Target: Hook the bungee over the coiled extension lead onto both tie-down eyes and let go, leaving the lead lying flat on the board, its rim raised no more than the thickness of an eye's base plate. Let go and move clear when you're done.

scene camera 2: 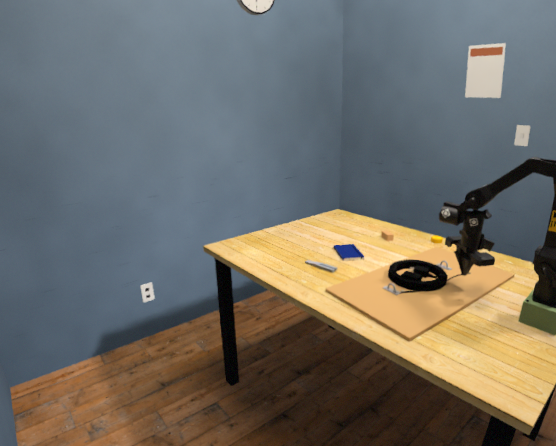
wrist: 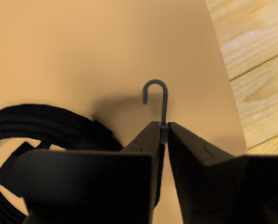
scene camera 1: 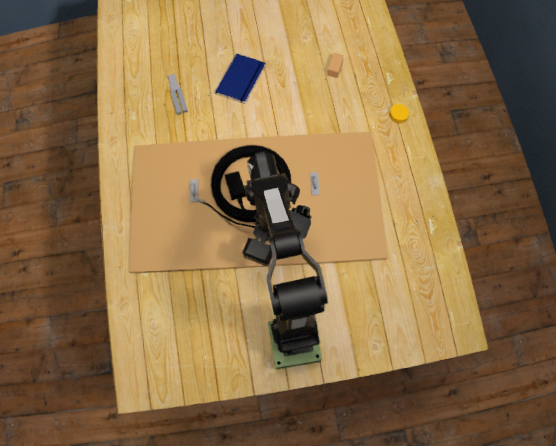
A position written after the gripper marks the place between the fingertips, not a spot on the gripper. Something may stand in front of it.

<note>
In view: the gripper (scene camera 1: 272, 233) and a coil (scene camera 1: 234, 181).
The coil is seen too in scene camera 2 (scene camera 2: 404, 280). The gripper is seen too in scene camera 2 (scene camera 2: 463, 274) and in the wrist view (wrist: 162, 129).
</note>
